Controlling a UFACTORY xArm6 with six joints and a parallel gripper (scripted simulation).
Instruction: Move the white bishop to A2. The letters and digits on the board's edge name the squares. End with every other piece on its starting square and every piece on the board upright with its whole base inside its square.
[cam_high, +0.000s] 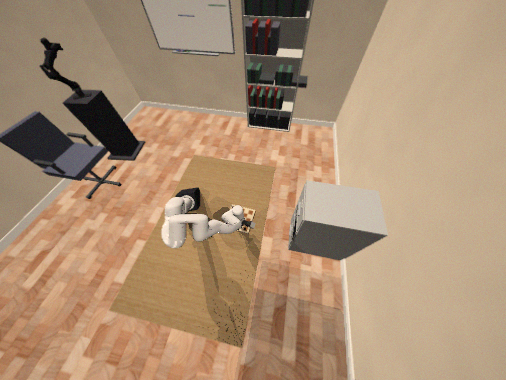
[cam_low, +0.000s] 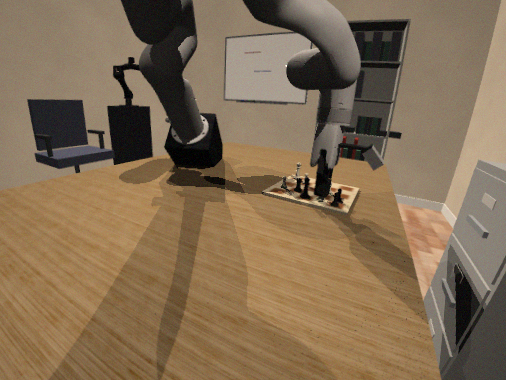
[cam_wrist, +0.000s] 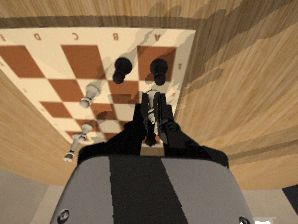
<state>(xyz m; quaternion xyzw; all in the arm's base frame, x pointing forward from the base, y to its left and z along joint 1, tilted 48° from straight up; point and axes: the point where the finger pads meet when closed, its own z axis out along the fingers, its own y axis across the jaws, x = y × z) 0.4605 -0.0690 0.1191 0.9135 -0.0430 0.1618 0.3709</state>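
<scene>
Right now the black piece is 4 cm behind my hand, 1 cm to the left of it and 1 cm below it. Also, from my hand: white chess piece 17 cm to the left, 8 cm behind, 1 cm below; then chessboard 8 cm to the left, 4 cm below, 2 cm behind.
</scene>
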